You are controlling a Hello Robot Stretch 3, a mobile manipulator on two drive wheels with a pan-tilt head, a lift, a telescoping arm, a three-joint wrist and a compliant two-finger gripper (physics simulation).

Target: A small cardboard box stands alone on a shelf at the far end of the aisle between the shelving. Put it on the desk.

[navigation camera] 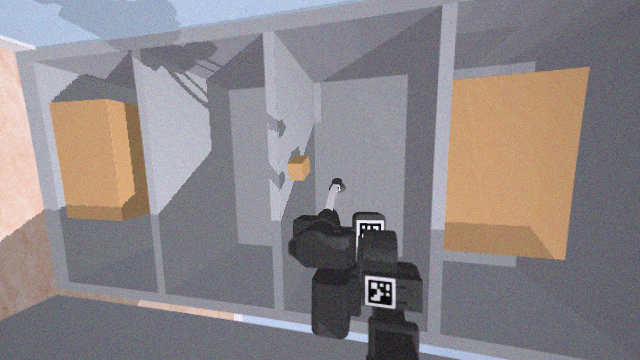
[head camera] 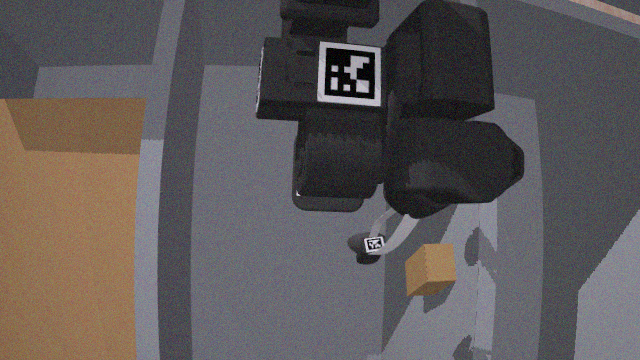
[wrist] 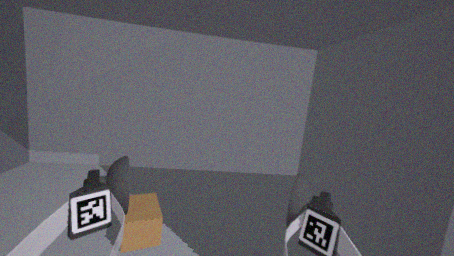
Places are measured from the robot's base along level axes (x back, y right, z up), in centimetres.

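Pixels of known places: gripper, fingertip midpoint: (navigation camera: 337, 212).
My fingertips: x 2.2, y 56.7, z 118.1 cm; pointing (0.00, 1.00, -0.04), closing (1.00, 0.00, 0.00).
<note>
Behind a point stands the place of what it marks.
A small cardboard box (head camera: 431, 270) @[x -9.5, y 72.3, z 103.2 cm] (navigation camera: 299, 168) @[x -9.6, y 72.3, z 103.0 cm] (wrist: 143, 222) sits on a grey shelf board (head camera: 425, 335) @[x -22.8, y 82.0, z 99.1 cm] (navigation camera: 292, 100) @[x -33.6, y 75.7, z 99.1 cm] (wrist: 35, 190), partly in light. The head and navigation views show the shelving sideways. My gripper (wrist: 212, 183) @[x 2.2, y 56.7, z 118.1 cm] is open wide and empty. In the wrist view the box appears low between the fingers, close beside the left fingertip. In the head and navigation views a visible fingertip (head camera: 367, 248) @[x -4.3, y 50.7, z 119.1 cm] (navigation camera: 337, 185) @[x -4.7, y 49.3, z 118.9 cm] stands apart from the box and farther off the board than it. The wrist hides the other finger there. The desk does not show.
Large cardboard boxes (head camera: 75, 240) @[x -6.9, y 66.8, z 154.2 cm] (navigation camera: 515, 160) @[x -11.1, y 66.3, z 160.1 cm] and another large box (navigation camera: 87, 160) @[x -12.2, y 66.1, z 21.9 cm] occupy neighbouring shelf levels. A further shelf board (head camera: 175, 225) @[x -4.7, y 82.8, z 141.6 cm] (navigation camera: 444, 150) @[x -13.6, y 63.9, z 143.9 cm] runs on the gripper's other side. The shelf's back panel (navigation camera: 360, 150) @[x -20.3, y 109.0, z 121.5 cm] (wrist: 165, 100) is behind the fingers.
</note>
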